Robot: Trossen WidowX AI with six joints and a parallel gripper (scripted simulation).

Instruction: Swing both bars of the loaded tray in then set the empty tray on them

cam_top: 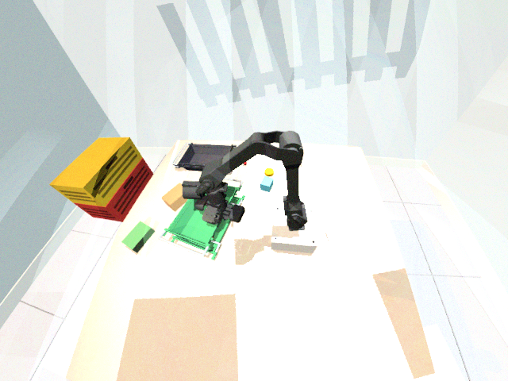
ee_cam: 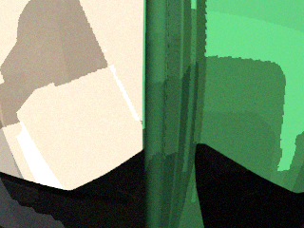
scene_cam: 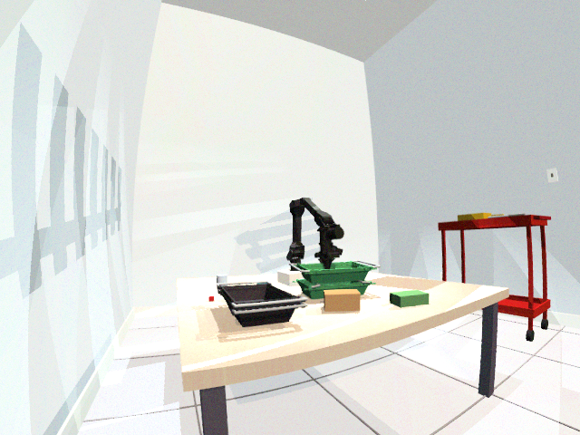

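My gripper tip is 7 cm short of the green tray, 3 cm to the left of it and 3 cm below it. Also, from my gripper tip: yellow piece: 22 cm behind, 33 cm to the right, 8 cm below; then tan box: 26 cm ahead, 18 cm to the right, 6 cm below; then cyan block: 20 cm behind, 23 cm to the right, 6 cm below.
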